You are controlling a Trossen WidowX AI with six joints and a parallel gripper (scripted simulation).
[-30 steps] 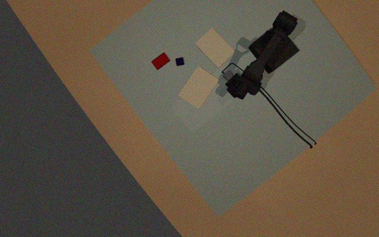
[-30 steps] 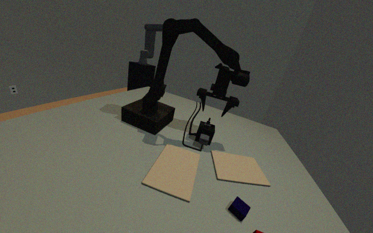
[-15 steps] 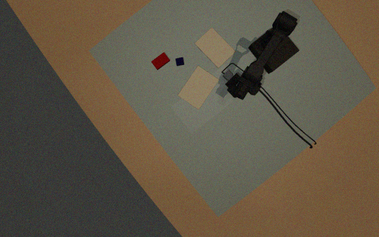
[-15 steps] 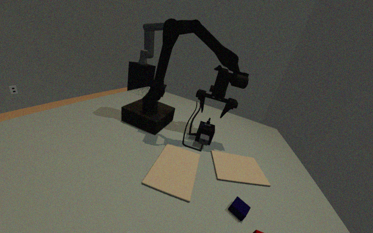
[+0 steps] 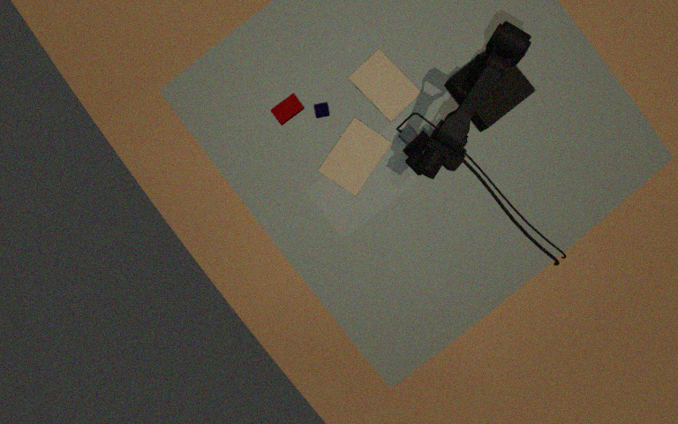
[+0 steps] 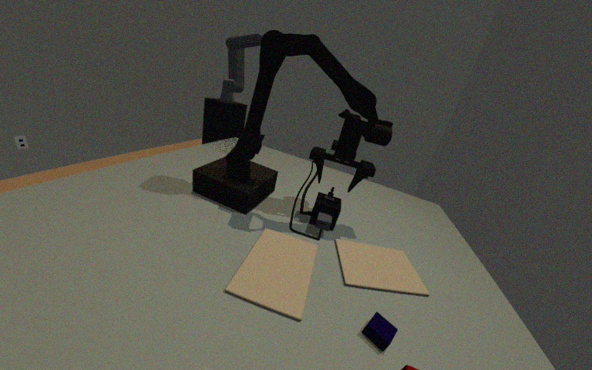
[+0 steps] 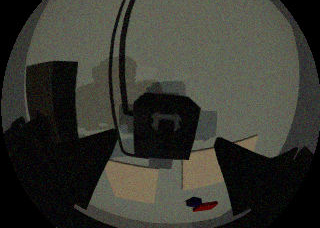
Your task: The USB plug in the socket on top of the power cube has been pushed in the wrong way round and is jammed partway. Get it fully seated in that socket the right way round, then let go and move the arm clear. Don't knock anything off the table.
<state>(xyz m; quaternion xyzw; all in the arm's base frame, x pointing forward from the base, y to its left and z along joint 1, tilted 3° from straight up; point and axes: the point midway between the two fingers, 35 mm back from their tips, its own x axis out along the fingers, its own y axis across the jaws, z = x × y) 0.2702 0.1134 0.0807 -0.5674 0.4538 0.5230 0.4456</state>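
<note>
The USB plug lies 2 cm below my gripper tip. Round my gripper tip: blue block 30 cm to the right, 20 cm ahead, 10 cm below; red block 37 cm to the right, 29 cm ahead, 10 cm below.
</note>
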